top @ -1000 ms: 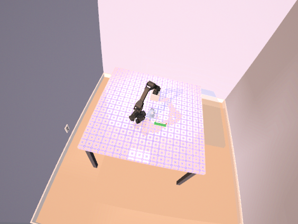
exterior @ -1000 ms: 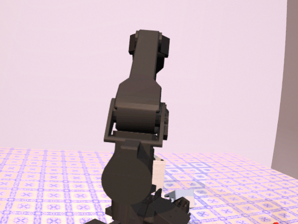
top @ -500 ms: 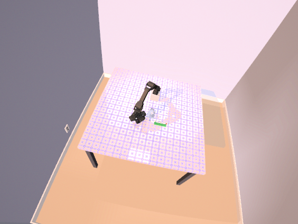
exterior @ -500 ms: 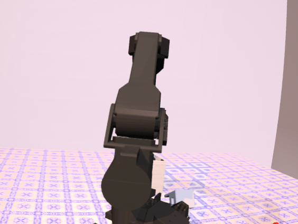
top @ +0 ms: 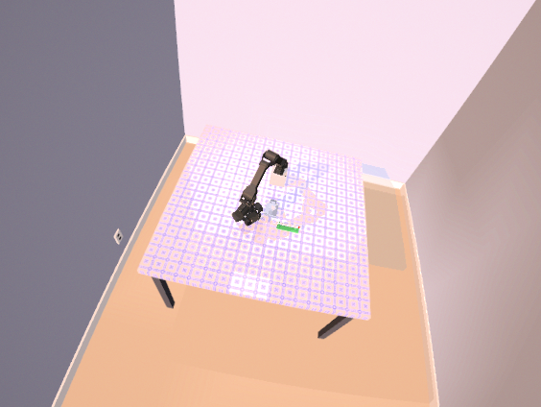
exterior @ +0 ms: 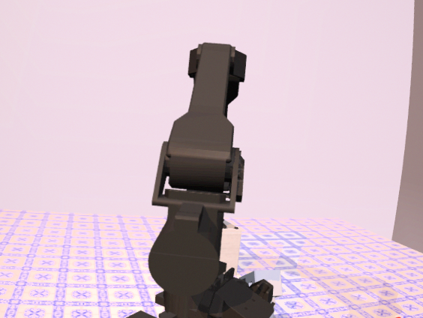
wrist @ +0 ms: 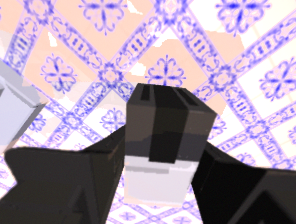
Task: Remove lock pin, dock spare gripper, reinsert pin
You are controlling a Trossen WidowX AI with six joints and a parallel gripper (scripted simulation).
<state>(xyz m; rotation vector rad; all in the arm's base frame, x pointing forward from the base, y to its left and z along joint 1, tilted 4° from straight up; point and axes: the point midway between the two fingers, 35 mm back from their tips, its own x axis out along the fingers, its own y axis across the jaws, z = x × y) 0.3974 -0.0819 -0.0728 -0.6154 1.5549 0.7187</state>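
The spare gripper lies 20 mm above my gripper tip, 10 mm to the right of it and 10 mm behind it. The rest, counted from my gripper tip: grey-blue mount: 130 mm behind, 120 mm to the left, 40 mm above; then green pin holder: 260 mm to the left, 40 mm behind, 10 mm above.
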